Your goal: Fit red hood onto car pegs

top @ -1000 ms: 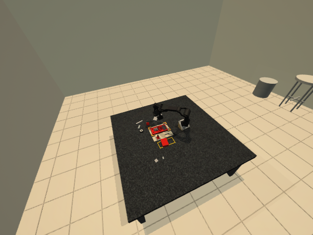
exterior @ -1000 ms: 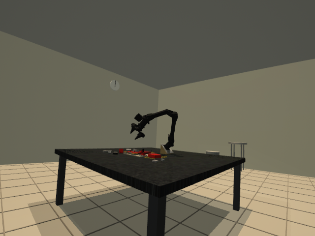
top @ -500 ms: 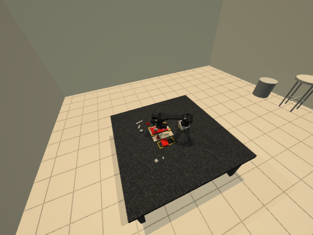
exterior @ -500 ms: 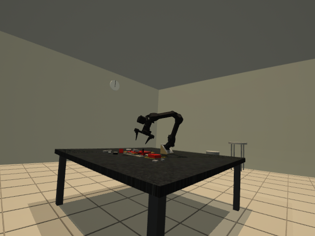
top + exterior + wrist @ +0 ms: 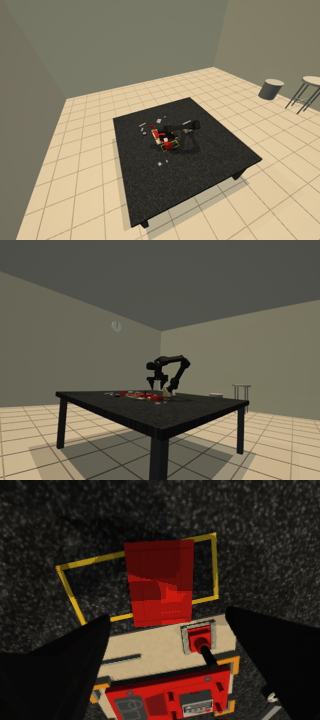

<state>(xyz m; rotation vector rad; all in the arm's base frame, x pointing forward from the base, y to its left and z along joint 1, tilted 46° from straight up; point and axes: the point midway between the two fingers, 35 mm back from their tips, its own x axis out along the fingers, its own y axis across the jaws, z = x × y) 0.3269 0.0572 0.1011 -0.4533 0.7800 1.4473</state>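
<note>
Right now my gripper tip is 7 cm above the red hood. Also, from my gripper tip: beige jig: 19 cm to the right, 7 cm below, 3 cm behind; then wheel: 28 cm to the right, 18 cm ahead, 7 cm below.
</note>
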